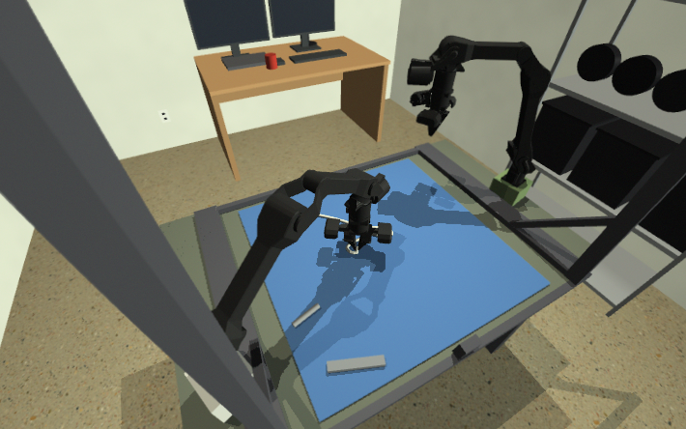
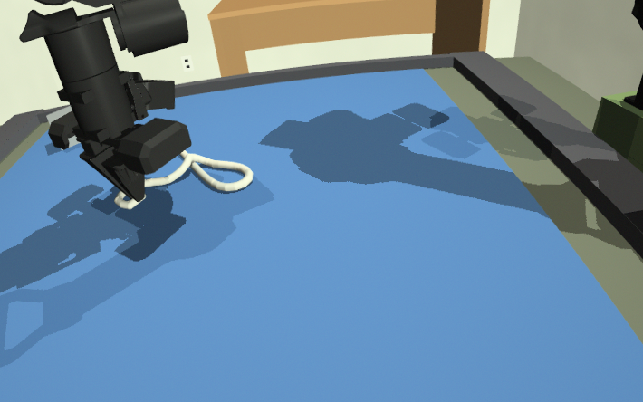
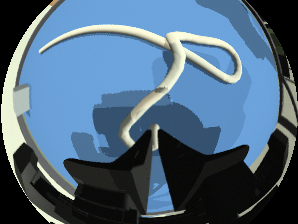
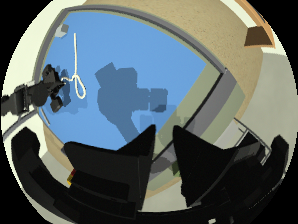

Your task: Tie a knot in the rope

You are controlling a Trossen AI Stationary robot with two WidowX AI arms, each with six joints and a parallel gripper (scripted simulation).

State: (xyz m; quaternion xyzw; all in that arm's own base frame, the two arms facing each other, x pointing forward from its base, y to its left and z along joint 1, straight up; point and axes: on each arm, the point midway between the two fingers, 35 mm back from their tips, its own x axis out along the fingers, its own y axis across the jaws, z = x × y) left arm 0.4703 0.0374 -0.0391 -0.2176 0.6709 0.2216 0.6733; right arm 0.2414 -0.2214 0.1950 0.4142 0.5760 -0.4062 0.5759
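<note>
Right now my left hand is 70 mm to the left of the blue mat, 40 mm above it and 20 mm past it. The rest, counted from my left hand: grey bar (260 mm behind, 210 mm to the left, 30 mm below); grey cube (240 mm ahead, 150 mm to the left, 10 mm below).
</note>
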